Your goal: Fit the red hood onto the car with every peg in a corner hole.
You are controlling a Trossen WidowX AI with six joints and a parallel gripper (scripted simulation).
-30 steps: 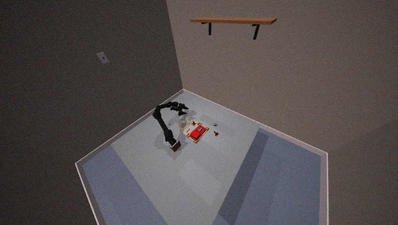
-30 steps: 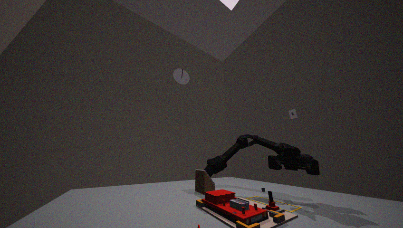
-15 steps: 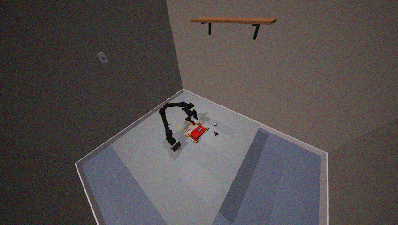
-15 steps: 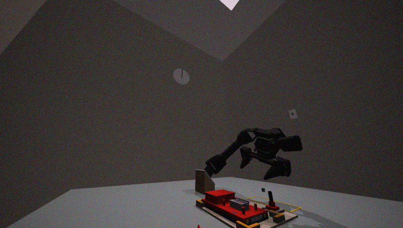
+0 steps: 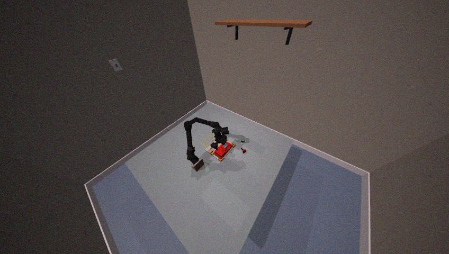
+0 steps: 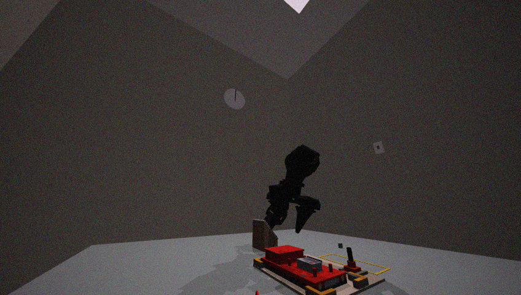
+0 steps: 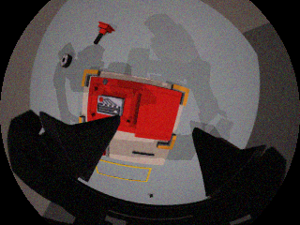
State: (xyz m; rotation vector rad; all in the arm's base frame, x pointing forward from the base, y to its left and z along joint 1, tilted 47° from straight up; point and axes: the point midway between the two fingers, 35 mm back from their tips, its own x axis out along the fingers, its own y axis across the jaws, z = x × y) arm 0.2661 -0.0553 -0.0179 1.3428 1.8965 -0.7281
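Right now my gripper tip is 1 cm past the red hood and 6 cm above it. Round my gripper tip: grey wheel (28 cm ahead, 7 cm to the right, 10 cm below); then grey engine block (8 cm ahead, 2 cm to the left, 8 cm below).
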